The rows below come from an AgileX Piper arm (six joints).
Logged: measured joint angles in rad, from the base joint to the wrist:
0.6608, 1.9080, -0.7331, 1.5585, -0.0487, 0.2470
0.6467, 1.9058, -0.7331, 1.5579, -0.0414, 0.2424
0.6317, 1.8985, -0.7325, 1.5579, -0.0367, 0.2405
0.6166, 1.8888, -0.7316, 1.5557, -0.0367, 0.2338
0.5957, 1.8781, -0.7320, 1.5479, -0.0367, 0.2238
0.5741, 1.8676, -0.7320, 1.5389, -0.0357, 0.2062
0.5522, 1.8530, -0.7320, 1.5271, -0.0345, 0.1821
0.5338, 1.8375, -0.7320, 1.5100, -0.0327, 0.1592
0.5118, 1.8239, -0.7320, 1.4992, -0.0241, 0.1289
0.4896, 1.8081, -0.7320, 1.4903, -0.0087, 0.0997
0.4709, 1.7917, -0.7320, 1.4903, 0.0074, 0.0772
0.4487, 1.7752, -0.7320, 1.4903, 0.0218, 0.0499
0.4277, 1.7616, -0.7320, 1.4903, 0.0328, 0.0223
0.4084, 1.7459, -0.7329, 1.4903, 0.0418, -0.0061
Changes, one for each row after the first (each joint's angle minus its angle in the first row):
-0.0141, -0.0022, 0.0000, -0.0006, 0.0073, -0.0046
-0.0291, -0.0095, 0.0006, -0.0006, 0.0120, -0.0065
-0.0442, -0.0192, 0.0015, -0.0028, 0.0120, -0.0132
-0.0651, -0.0299, 0.0011, -0.0106, 0.0120, -0.0232
-0.0867, -0.0404, 0.0011, -0.0196, 0.0130, -0.0408
-0.1086, -0.0550, 0.0011, -0.0314, 0.0142, -0.0649
-0.1270, -0.0705, 0.0011, -0.0485, 0.0160, -0.0878
-0.1490, -0.0841, 0.0011, -0.0593, 0.0246, -0.1181
-0.1712, -0.0999, 0.0011, -0.0682, 0.0400, -0.1473
-0.1899, -0.1163, 0.0011, -0.0682, 0.0561, -0.1698
-0.2121, -0.1328, 0.0011, -0.0682, 0.0705, -0.1971
-0.2331, -0.1464, 0.0011, -0.0682, 0.0815, -0.2247
-0.2524, -0.1621, 0.0002, -0.0682, 0.0905, -0.2531

